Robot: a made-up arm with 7 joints.
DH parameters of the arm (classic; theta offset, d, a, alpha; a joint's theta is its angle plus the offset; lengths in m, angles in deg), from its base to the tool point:
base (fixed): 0 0.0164 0.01 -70
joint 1: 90 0.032 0.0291 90
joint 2: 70 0.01 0 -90
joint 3: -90 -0.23 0.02 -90
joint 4: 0 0.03 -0.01 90
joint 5: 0 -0.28 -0.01 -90
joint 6: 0 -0.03 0.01 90
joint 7: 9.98 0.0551 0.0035 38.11
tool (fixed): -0.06 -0.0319 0 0
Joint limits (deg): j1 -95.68..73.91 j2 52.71..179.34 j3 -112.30..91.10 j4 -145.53..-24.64 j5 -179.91..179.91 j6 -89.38..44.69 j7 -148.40..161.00
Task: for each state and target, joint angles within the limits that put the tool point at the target. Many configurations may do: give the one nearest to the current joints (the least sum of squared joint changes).
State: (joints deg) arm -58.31 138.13 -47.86 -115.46 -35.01 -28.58 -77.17
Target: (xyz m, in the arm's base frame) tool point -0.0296 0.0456 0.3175
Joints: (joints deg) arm -81.04 162.75 -8.21 -114.14 -37.74 -32.75 -74.33
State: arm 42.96 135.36 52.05 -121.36 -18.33 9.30 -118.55
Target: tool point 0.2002 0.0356 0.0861
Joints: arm 35.73 121.22 60.79 -132.21 -15.99 6.18 -117.36
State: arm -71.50 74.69 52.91 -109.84 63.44 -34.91 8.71
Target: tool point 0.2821 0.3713 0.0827
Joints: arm -38.09 52.71 47.06 -66.40 59.12 -38.19 10.16
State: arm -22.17 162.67 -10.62 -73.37 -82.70 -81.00 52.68
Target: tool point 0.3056 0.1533 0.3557
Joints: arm 2.99 162.17 -12.08 -64.36 -81.57 -89.29 56.82
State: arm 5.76 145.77 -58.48 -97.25 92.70 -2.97 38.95
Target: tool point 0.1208 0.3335 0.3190
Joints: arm -7.41 159.97 -59.61 -49.86 90.18 -4.31 37.07
